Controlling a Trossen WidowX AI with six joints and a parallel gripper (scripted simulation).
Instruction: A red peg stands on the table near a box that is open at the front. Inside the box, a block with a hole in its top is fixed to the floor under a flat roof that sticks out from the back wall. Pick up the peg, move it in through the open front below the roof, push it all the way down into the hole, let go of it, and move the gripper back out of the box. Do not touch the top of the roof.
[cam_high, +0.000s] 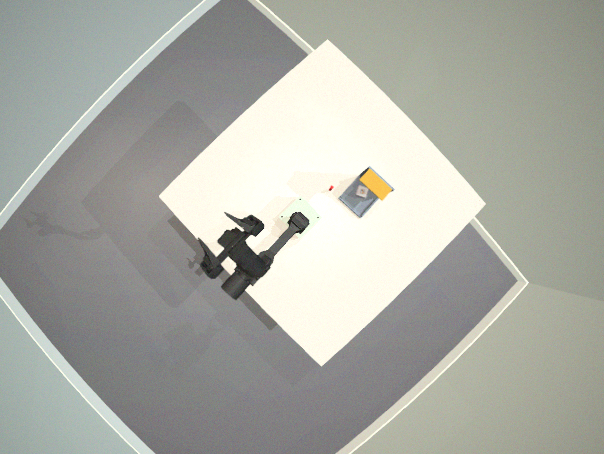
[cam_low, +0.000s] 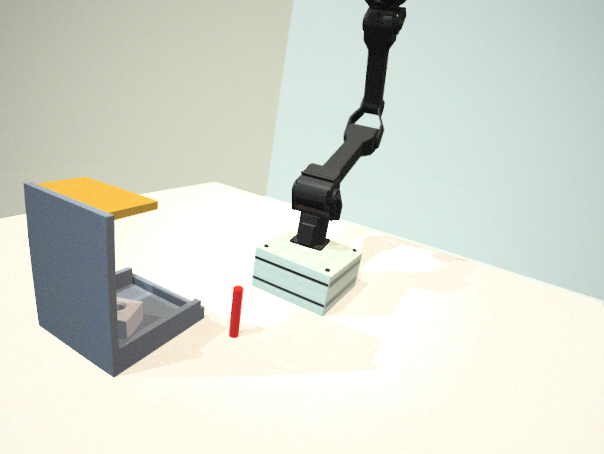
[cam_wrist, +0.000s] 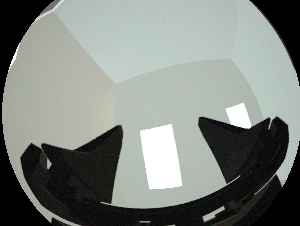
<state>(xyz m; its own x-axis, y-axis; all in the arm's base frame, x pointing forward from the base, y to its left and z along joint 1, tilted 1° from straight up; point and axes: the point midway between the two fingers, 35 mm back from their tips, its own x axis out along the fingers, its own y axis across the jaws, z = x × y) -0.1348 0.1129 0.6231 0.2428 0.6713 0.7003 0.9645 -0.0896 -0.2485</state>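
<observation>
The red peg lies 69 cm below my gripper tip, 37 cm ahead of it and 17 cm to the right of it. Round my gripper tip: orange roof: 53 cm below, 48 cm ahead, 32 cm to the right.
</observation>
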